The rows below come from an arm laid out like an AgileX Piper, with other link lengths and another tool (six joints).
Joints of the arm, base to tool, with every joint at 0 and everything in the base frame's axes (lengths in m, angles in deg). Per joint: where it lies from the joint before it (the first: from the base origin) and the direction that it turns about. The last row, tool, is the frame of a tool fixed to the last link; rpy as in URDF.
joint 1: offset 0.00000 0.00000 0.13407 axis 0 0 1
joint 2: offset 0.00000 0.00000 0.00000 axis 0 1 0
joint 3: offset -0.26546 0.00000 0.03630 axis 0 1 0
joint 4: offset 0.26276 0.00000 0.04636 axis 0.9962 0 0.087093
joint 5: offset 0.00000 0.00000 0.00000 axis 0 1 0
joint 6: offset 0.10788 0.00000 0.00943 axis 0.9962 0 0.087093
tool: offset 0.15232 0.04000 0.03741 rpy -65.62 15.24 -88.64
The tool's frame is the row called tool.
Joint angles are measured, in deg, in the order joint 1, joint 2, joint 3, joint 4, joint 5, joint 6. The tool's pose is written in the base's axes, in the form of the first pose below.
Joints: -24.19, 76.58, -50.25, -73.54, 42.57, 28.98
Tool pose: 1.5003, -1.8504, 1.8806, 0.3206, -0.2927, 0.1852
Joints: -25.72, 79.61, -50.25, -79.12, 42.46, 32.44
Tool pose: 1.4933, -1.7914, 1.8645, 0.3195, -0.3097, 0.1776
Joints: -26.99, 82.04, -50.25, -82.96, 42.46, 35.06
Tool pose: 1.4876, -1.7576, 1.8465, 0.3178, -0.3222, 0.1697
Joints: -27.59, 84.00, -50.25, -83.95, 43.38, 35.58
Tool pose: 1.4865, -1.7488, 1.8013, 0.3127, -0.3292, 0.1582
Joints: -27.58, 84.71, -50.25, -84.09, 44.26, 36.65
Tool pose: 1.4650, -1.7593, 1.7903, 0.3103, -0.3315, 0.1546
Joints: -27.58, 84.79, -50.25, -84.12, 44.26, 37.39
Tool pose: 1.4538, -1.7695, 1.7965, 0.3107, -0.3317, 0.1545
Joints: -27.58, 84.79, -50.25, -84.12, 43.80, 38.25
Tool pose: 1.4466, -1.7838, 1.8094, 0.3130, -0.3308, 0.1546
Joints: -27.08, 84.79, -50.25, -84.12, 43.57, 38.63
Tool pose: 1.4539, -1.7868, 1.8195, 0.3170, -0.3276, 0.1546
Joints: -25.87, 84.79, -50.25, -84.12, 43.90, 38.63
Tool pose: 1.4728, -1.7767, 1.8267, 0.3226, -0.3216, 0.1549
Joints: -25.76, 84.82, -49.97, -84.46, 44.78, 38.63
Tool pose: 1.4678, -1.7649, 1.8155, 0.3190, -0.3229, 0.1543
